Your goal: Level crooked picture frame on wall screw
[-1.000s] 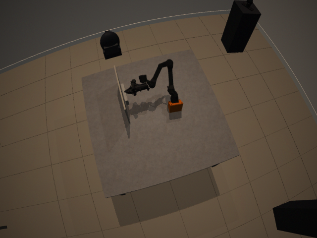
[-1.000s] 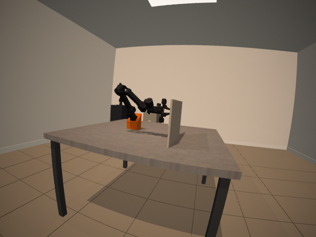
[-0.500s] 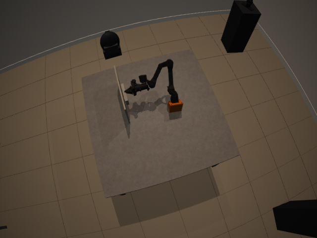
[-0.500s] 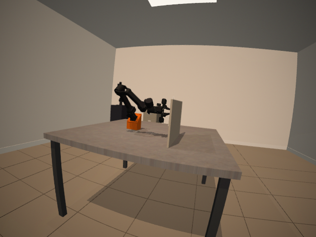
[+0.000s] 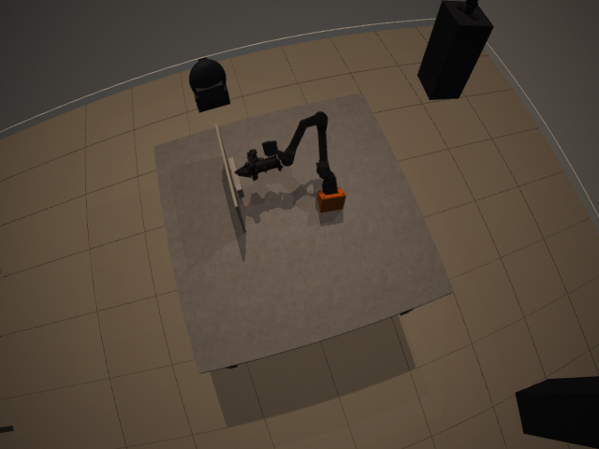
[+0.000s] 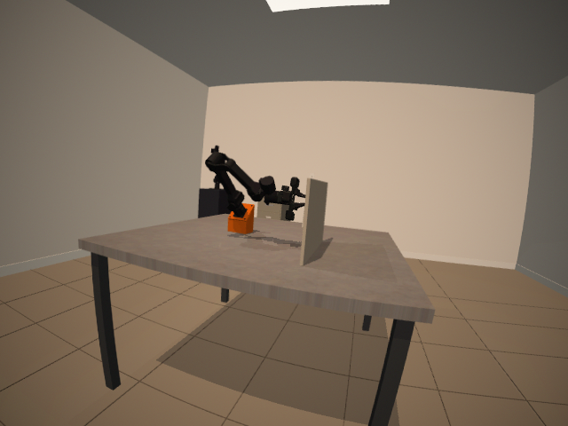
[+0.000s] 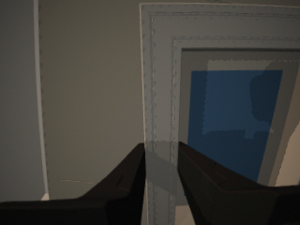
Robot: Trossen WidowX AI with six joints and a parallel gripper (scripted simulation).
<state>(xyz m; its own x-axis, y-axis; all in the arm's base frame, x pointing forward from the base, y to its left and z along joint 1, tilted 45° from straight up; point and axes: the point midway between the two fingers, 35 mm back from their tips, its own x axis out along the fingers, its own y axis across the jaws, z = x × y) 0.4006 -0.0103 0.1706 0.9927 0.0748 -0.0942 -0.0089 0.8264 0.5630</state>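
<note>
My gripper tip is 10 mm short of the picture frame, 10 mm to the left of it and 50 mm above it. From my gripper tip the other things lie so: wall panel: 30 mm ahead, 20 mm to the right, 60 mm below.
</note>
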